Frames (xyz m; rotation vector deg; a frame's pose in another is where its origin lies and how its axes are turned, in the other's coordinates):
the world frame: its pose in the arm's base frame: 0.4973 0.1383 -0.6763 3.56 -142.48 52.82
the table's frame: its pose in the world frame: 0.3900 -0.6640 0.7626 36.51 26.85 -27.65
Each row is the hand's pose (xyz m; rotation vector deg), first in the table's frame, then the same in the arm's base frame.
Working: the table's frame: its pose in the arm's base frame: -0.0348 -0.8027 -0.5986 31.98 -90.33 73.65

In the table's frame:
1: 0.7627 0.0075 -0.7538 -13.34 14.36 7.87
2: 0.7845 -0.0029 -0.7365 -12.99 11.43 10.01
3: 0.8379 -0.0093 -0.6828 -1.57 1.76 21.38
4: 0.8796 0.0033 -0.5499 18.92 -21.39 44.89
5: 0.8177 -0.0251 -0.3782 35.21 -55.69 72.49
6: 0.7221 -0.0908 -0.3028 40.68 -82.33 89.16
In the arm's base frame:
1: -0.0516 0.0612 0.0365 7.94 -88.53 68.72
2: -0.0588 0.0468 0.0615 8.47 -91.76 70.34
3: -0.0966 0.0074 0.1143 13.16 -98.73 87.98
4: -0.1768 -0.1008 0.1519 22.90 -114.78 123.27
5: -0.1965 -0.2814 0.1186 -22.56 94.15 -105.91
6: -0.1336 -0.3937 0.0680 -19.11 76.13 -80.31

